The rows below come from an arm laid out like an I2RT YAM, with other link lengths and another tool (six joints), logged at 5 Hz.
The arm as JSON. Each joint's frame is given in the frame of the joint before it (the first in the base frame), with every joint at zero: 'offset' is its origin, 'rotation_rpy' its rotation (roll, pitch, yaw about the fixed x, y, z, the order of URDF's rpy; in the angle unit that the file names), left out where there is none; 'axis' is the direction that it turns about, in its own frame. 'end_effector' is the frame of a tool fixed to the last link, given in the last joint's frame.
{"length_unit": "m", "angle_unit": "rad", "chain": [
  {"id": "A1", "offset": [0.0, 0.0, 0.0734], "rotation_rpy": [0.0, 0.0, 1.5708], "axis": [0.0, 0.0, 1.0]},
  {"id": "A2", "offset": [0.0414, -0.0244, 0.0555], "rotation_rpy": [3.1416, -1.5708, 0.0], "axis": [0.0, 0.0, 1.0]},
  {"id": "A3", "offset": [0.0, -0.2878, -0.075], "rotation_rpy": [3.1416, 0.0, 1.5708], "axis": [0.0, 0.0, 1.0]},
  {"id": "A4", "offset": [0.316, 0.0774, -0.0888], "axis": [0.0, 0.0, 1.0]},
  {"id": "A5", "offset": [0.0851, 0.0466, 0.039], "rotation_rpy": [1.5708, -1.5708, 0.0], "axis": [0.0, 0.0, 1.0]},
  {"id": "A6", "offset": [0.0, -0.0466, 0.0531], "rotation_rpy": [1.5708, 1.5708, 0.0], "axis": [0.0, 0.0, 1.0]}
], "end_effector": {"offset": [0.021, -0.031, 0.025], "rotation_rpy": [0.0, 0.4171, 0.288]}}
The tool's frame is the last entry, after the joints.
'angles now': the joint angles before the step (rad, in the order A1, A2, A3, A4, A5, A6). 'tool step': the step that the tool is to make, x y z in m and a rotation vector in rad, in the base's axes. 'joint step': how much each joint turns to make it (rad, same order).
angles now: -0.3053 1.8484 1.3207 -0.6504 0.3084 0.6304
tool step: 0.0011 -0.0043 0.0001 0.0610 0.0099 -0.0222
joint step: -0.0122 0.0199 0.0352 -0.0520 -0.0476 0.0306
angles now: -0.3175 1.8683 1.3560 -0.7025 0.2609 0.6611
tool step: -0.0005 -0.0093 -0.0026 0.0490 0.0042 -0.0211
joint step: -0.0229 0.0184 0.0213 -0.0261 -0.0430 0.0139
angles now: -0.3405 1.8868 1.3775 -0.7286 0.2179 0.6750
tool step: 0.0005 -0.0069 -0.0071 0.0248 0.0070 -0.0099
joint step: -0.0154 0.0214 0.0091 -0.0030 -0.0216 0.0015
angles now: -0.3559 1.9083 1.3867 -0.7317 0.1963 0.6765
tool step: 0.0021 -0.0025 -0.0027 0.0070 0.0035 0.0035
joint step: -0.0046 0.0138 0.0108 -0.0016 -0.0076 -0.0062
